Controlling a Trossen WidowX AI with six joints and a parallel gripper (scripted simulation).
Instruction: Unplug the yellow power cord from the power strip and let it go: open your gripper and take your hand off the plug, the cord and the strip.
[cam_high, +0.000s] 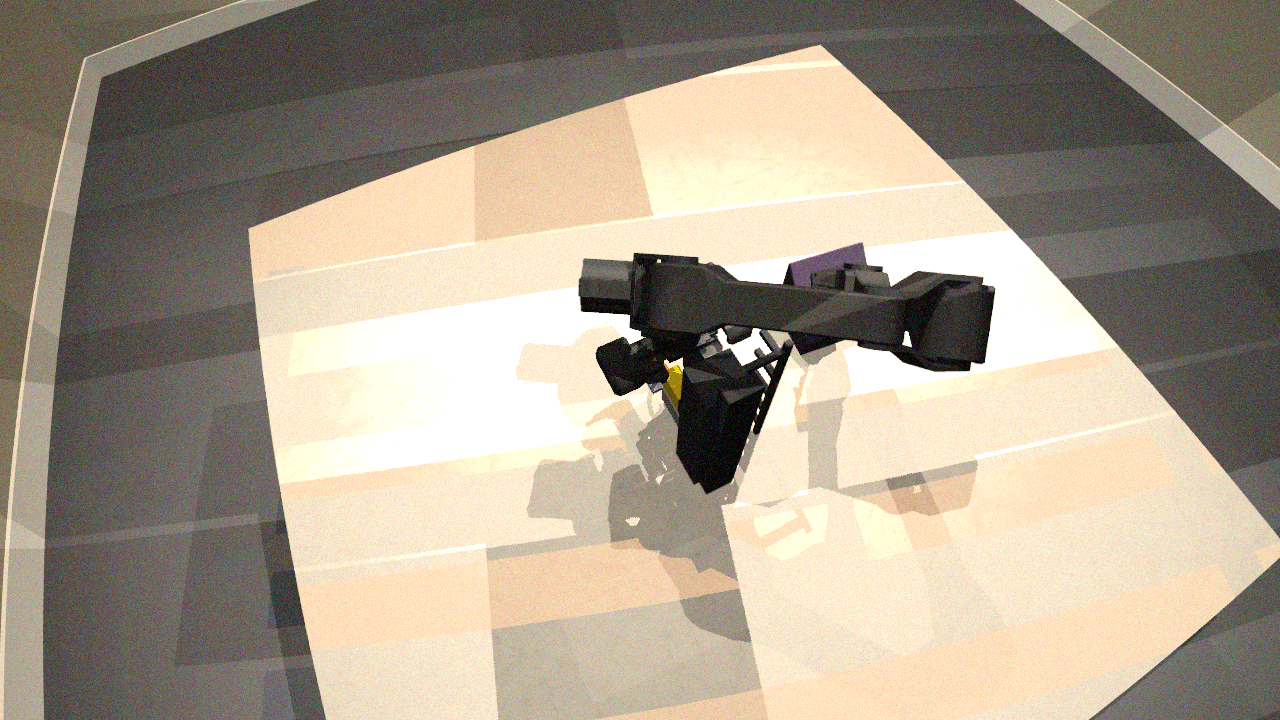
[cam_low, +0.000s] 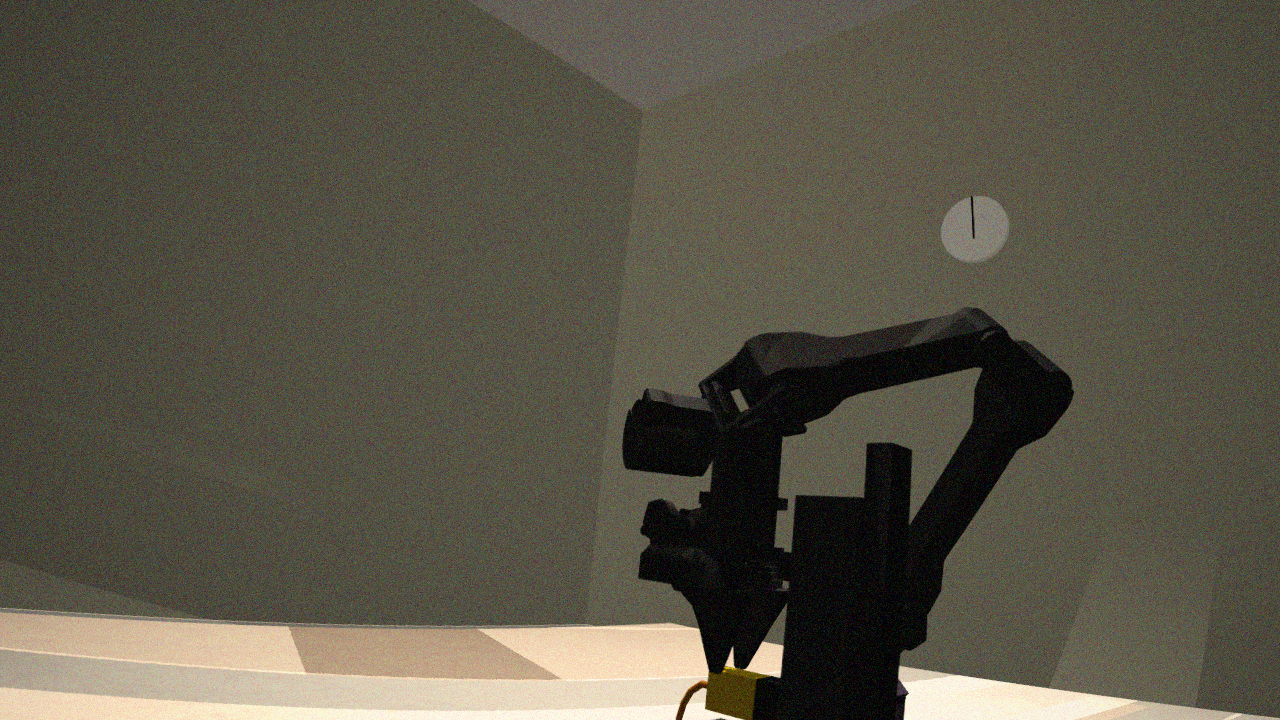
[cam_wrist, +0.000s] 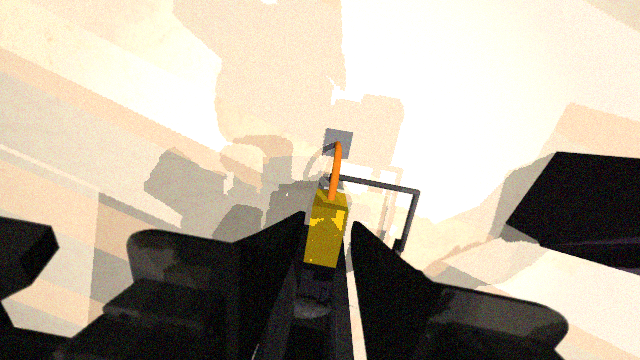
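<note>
The black power strip is 100 mm to the left of my gripper tip, 20 mm behind it and 20 mm above it.
</note>
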